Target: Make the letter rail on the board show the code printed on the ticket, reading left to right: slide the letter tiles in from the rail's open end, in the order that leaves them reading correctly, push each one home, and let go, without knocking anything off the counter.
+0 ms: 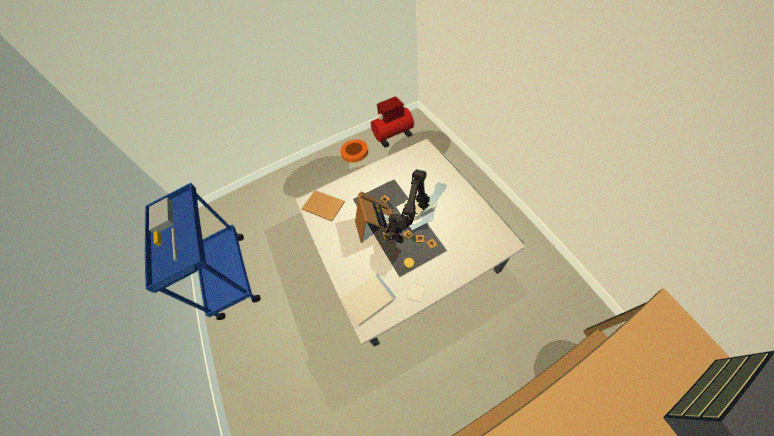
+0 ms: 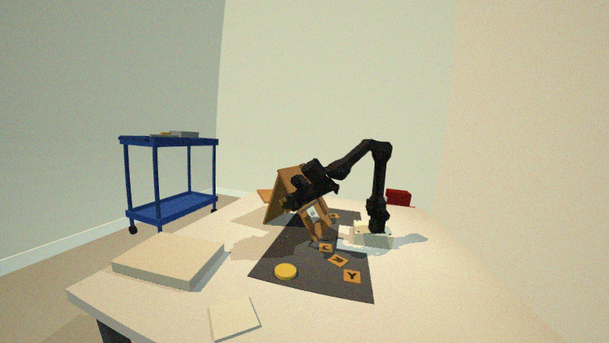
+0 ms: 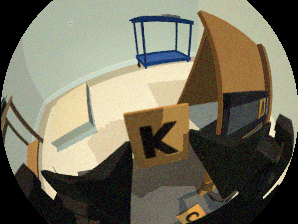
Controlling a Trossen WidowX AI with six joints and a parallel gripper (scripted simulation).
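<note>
My gripper tip is 15 cm to the left of the white ticket, 11 cm past it and 8 cm above it. From my gripper tip the other things lie so: pale pad 38 cm to the left, 16 cm below, 5 cm ahead; yellow disc 19 cm to the left, 16 cm below, 4 cm behind; dark mat 20 cm behind, 17 cm below, 13 cm to the right.
</note>
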